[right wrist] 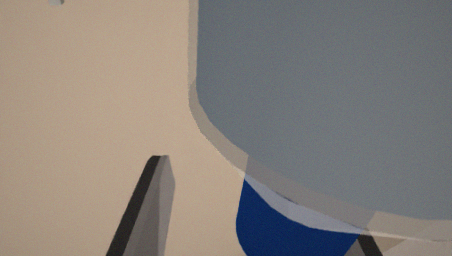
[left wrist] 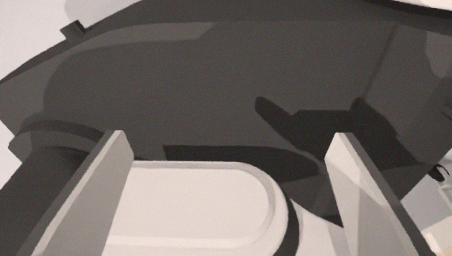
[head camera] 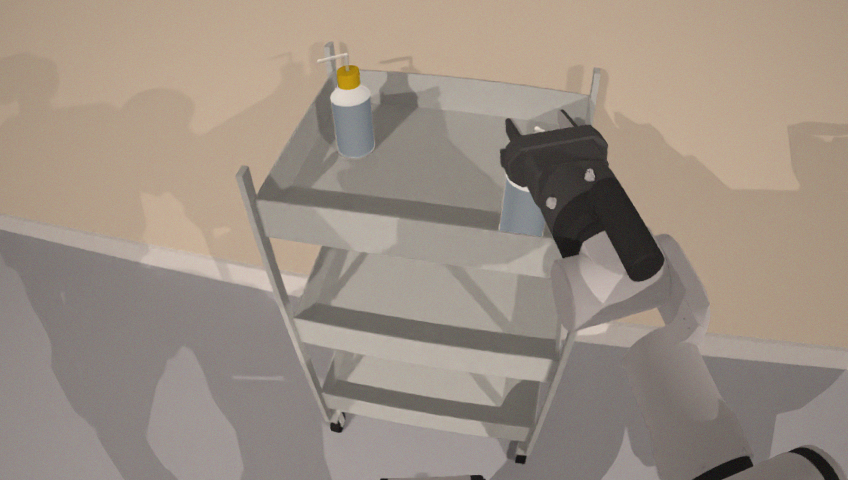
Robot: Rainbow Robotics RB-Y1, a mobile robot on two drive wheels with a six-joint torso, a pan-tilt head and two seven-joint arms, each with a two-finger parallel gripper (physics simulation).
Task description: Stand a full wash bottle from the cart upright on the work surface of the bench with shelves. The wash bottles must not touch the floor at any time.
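Frame: origin at the robot's base, x right, y ahead, z up, level; centimetres.
Seen in the pictures: left gripper, fingertip midpoint: (left wrist: 228,144); right gripper, fingertip midpoint: (right wrist: 237,168) (head camera: 535,120).
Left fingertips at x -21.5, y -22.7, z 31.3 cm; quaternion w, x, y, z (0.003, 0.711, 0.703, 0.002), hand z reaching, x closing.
Observation:
Offsets run from my left fingertips to a thing's top centre. "*": to the spot under its first point. Level surfaces: height alone.
A wash bottle with a yellow cap @(dx +11.6, dy +82.4, dz +52.4 cm) (head camera: 352,116) stands upright at the far left corner of the cart's top tray @(dz +35.0 cm) (head camera: 414,161). A second wash bottle, with a blue cap @(dx +36.2, dy +62.0, dz +52.4 cm) (head camera: 521,211), stands at the tray's near right corner, its top hidden by my right gripper (head camera: 537,128). In the right wrist view the blue cap @(dx +35.4, dy +62.4, dz +49.5 cm) (right wrist: 295,225) and grey body @(* dx +37.2, dy +60.1, dz +43.8 cm) (right wrist: 323,105) lie between the fingers (right wrist: 260,211). The right finger is at the cap's edge and the left finger stands clear of it. My left gripper (left wrist: 228,144) is open and empty, facing my own body.
The cart (head camera: 414,286) has three tiers with raised rims, corner posts and small wheels, and stands against a beige wall. Grey floor lies around it. The bench with shelves is not in view.

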